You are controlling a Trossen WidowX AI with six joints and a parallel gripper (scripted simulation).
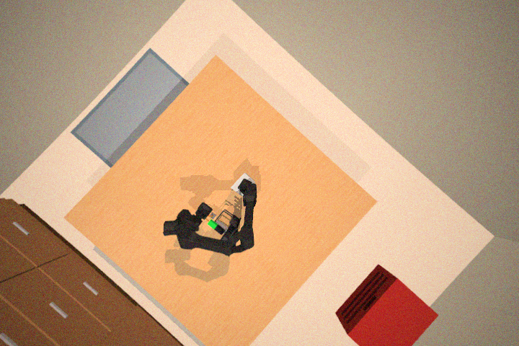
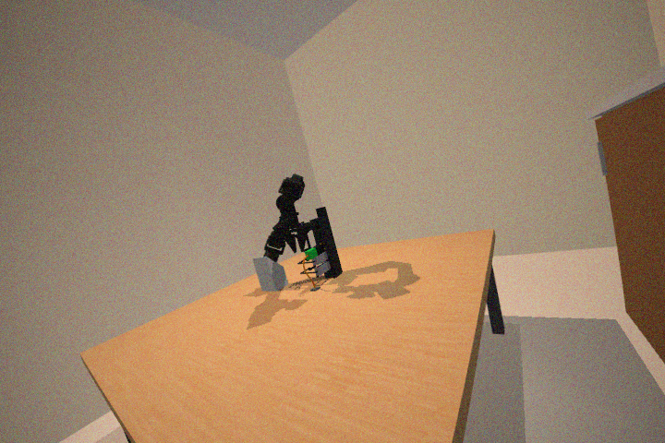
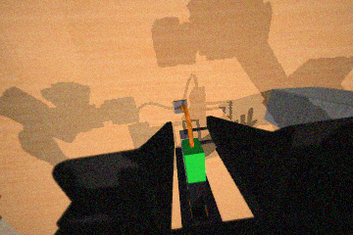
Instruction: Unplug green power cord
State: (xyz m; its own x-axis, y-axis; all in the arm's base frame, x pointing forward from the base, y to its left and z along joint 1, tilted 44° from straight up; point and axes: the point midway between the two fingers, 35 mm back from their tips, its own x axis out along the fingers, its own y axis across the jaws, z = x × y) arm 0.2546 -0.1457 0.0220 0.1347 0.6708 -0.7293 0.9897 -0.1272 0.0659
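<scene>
The green plug lies 90 mm to the left of my gripper tip and 20 mm below it.
</scene>
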